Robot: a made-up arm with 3 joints. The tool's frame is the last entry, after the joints.
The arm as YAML. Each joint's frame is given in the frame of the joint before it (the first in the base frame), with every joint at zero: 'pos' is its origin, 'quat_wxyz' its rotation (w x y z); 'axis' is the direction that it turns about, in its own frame. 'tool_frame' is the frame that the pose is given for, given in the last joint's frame.
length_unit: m
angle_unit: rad
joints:
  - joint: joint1
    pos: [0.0, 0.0, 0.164]
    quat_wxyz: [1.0, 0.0, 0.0, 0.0]
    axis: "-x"
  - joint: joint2
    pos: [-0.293, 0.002, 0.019]
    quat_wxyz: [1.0, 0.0, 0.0, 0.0]
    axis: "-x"
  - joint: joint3
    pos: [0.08, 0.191, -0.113]
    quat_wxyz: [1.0, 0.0, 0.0, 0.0]
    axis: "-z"
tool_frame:
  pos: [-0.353, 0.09, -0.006]
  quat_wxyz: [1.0, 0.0, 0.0, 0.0]
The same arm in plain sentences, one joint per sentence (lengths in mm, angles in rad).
The arm has three revolute joints in a row. What follows holds with every joint at zero, and every direction is one of the base frame's.
The first joint sits 164 mm along +z from the base frame's origin and turns about -x.
The second joint sits 293 mm along -x and 2 mm along +y and 19 mm along +z from the first joint and turns about -x.
The third joint sits 80 mm along +x and 191 mm along +y and 113 mm along -z from the second joint and turns about -z.
The tool frame, which is the frame that the pose is given for, sits 353 mm along -x and 90 mm along +y and 6 mm along -z from the third joint; its axes are parallel to the base frame's.

